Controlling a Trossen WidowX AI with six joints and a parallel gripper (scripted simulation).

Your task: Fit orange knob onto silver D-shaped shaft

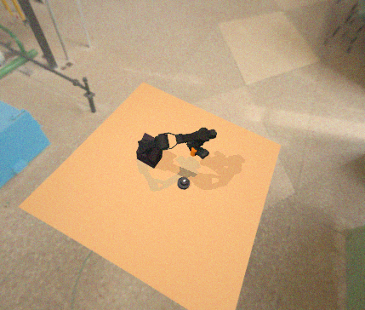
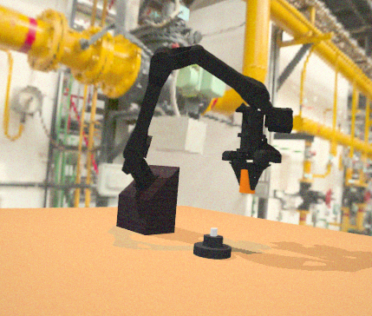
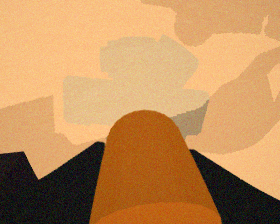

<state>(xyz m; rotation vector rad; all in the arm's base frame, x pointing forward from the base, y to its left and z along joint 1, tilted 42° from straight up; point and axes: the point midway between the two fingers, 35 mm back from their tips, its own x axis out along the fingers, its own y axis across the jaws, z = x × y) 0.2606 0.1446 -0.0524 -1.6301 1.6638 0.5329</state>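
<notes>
The round black pedestal lies 50 mm ahead of my gripper tip, 160 mm to the right of it and 110 mm below it. From my gripper tip the other things lie so: orange knob (40 mm above).
</notes>
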